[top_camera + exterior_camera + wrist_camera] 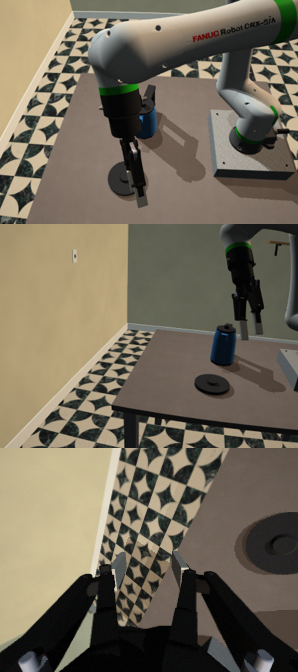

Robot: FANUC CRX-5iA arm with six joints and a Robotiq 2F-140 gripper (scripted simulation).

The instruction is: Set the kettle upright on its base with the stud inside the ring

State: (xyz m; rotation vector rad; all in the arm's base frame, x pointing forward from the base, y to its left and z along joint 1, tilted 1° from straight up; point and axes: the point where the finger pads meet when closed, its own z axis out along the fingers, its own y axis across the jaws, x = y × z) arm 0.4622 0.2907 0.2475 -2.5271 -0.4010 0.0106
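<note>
The blue kettle is 450 mm to the right of my hand, 220 mm below it and 40 mm behind it. The rest, counted from my hand: round black base (310 mm below, 170 mm to the right, 60 mm ahead).
</note>
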